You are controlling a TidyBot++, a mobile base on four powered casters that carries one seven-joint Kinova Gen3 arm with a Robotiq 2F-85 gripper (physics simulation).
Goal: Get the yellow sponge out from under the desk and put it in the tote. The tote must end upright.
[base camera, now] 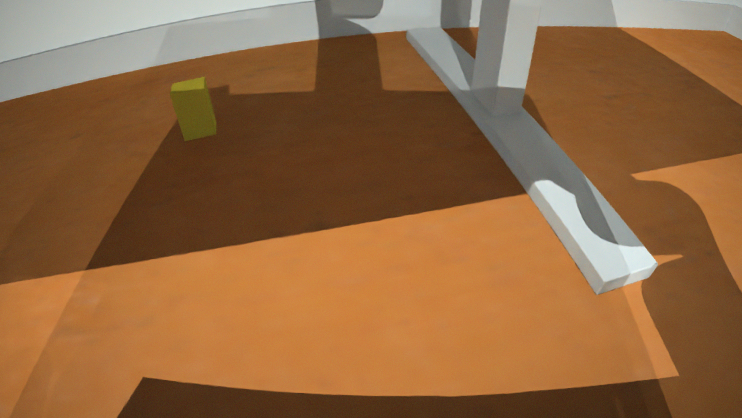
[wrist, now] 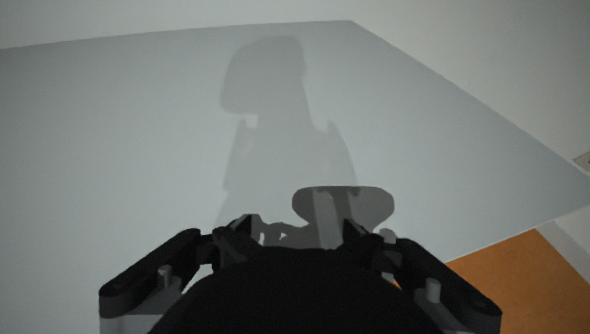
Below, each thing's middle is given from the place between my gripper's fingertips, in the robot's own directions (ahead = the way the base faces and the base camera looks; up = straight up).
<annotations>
The yellow sponge (base camera: 191, 100) is 330 mm ahead of my hand, 300 mm to the left of it and 680 mm below it.
</annotations>
